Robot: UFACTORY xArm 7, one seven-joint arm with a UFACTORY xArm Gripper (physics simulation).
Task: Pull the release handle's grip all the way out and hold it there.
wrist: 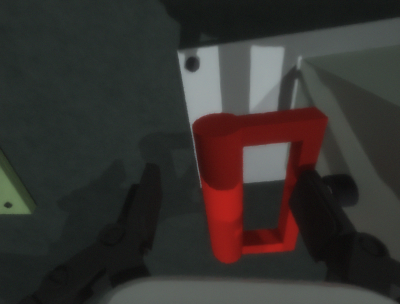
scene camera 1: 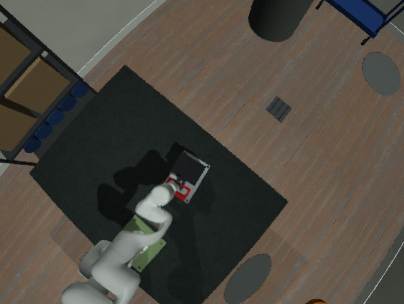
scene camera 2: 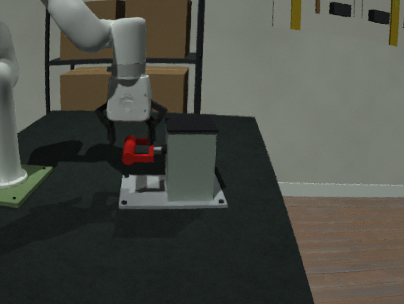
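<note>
The red release handle (scene camera 1: 185, 194) (scene camera 2: 129, 151) (wrist: 225, 205) is a rectangular loop with a thick round grip bar. A short metal rod (scene camera 2: 158, 149) joins it to the pale grey housing (scene camera 2: 190, 167) with a black top (scene camera 1: 189, 169). The housing stands on a white base plate (scene camera 2: 150, 201) (wrist: 201, 90). My gripper (scene camera 2: 132, 141) (wrist: 227, 183) is open and empty, pointing down at the handle. In the wrist view the grip bar lies between the fingers, with a gap on the left; the right finger overlaps the loop's rear bar. Whether that finger touches it, I cannot tell.
The dark mat (scene camera 1: 125, 105) (scene camera 2: 240, 250) lies under the housing. The arm's green base plate (scene camera 1: 154, 250) (scene camera 2: 32, 186) is to the left in scene camera 2. A shelf rack (scene camera 2: 199, 75) with cardboard boxes (scene camera 2: 85, 90) stands behind. A dark cylinder (scene camera 1: 277, 22) stands on the wooden floor.
</note>
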